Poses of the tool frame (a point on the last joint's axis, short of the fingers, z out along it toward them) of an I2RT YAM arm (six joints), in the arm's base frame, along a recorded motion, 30 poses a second.
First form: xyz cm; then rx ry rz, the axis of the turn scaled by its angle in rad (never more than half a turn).
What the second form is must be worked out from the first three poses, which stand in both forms.
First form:
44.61 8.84 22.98 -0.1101 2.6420 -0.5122
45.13 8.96 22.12 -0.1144 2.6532 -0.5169
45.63 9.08 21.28 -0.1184 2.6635 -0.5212
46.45 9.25 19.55 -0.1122 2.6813 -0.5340
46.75 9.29 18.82 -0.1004 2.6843 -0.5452
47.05 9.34 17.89 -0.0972 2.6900 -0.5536
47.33 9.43 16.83 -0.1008 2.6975 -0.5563
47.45 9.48 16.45 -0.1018 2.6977 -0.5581
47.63 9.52 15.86 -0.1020 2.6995 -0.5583
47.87 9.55 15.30 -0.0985 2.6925 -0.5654
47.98 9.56 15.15 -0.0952 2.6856 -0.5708
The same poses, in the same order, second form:
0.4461 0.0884 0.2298 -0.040 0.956 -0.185 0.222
0.4513 0.0896 0.2212 -0.041 0.957 -0.187 0.216
0.4563 0.0908 0.2128 -0.043 0.958 -0.188 0.211
0.4645 0.0925 0.1955 -0.040 0.960 -0.191 0.201
0.4675 0.0929 0.1882 -0.036 0.960 -0.195 0.199
0.4705 0.0934 0.1789 -0.035 0.960 -0.198 0.195
0.4733 0.0943 0.1683 -0.036 0.961 -0.198 0.192
0.4745 0.0948 0.1645 -0.036 0.961 -0.199 0.191
0.4763 0.0952 0.1586 -0.036 0.961 -0.199 0.190
0.4787 0.0955 0.1530 -0.035 0.960 -0.202 0.193
0.4798 0.0956 0.1515 -0.034 0.959 -0.204 0.196

